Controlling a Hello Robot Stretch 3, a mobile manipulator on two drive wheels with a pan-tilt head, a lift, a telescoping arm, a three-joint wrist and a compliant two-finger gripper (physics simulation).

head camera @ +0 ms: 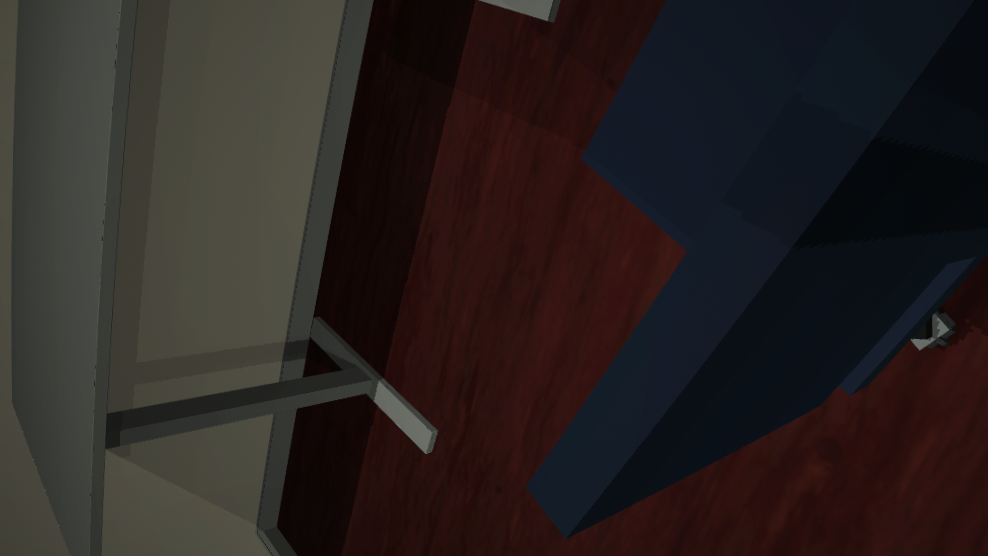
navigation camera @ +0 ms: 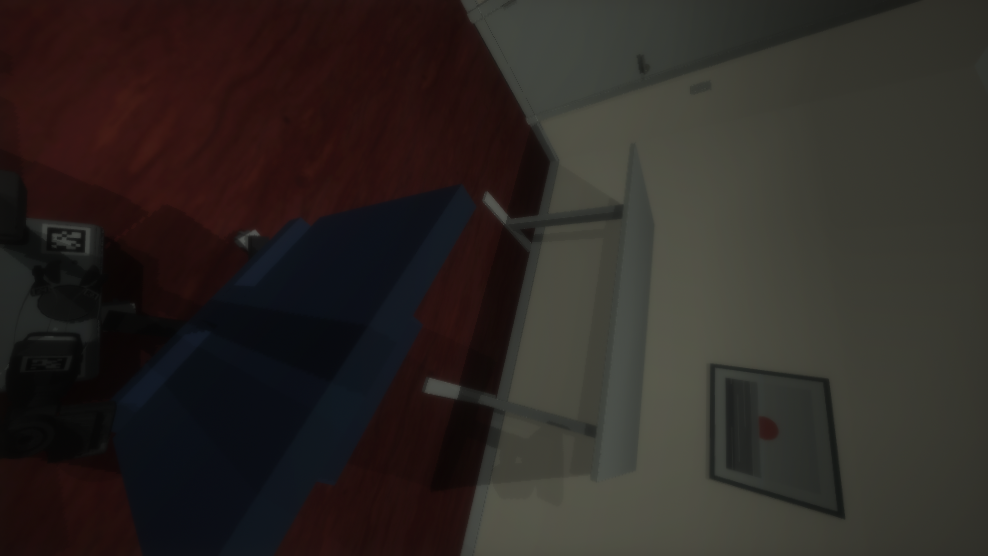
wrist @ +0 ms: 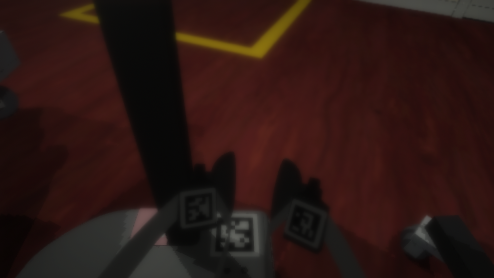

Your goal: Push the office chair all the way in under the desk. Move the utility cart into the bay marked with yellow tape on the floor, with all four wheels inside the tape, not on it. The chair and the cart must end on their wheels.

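Frame: origin at the robot's base, x back, y right, z up, level; millimetres.
Where they show: gripper, fingertip midpoint: [navigation camera: 75,264] [wrist: 256,176]; robot's base at its link origin: [navigation camera: 66,299].
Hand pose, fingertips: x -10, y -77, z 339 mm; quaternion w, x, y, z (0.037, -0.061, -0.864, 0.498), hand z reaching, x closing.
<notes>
Things, the pixels of their top centre, and the offset from my fingertips. "*": a spot on its surface instead. Level surfaces: height alone.
- white desk at its surface level: dz +611 mm
- chair caster at a spot on its surface: [wrist: 417,244] * dy -91, dx -309, dz -287 mm
- desk's leg at a spot on its surface: [head camera: 241,408] [navigation camera: 563,217] * dy -427, dx -1904, dz +125 mm
The dark blue office chair [head camera: 732,331] [navigation camera: 373,255] stands in front of the white desk [head camera: 62,207] [navigation camera: 637,311], turned at an angle to it; floor shows between them in the head view. One chair caster [wrist: 417,244] shows at the lower right of the wrist view, near the robot's base. My gripper [wrist: 256,176] is low over the base, its fingers apart with nothing between them. Yellow tape [wrist: 220,45] marks a corner of the bay beyond it. A grey part with a wheel at the left edge of the wrist view looks like part of the utility cart [wrist: 7,55]; the rest is out of view.
The desk's leg [head camera: 241,408] [navigation camera: 563,215] and its foot reach out onto the floor. The robot's base [wrist: 100,250] is close to the chair. A wall with a framed picture [navigation camera: 744,428] is behind the desk, and a grey door [navigation camera: 587,51] is beyond it. The dark mast [wrist: 145,100] blocks part of the wrist view.
</notes>
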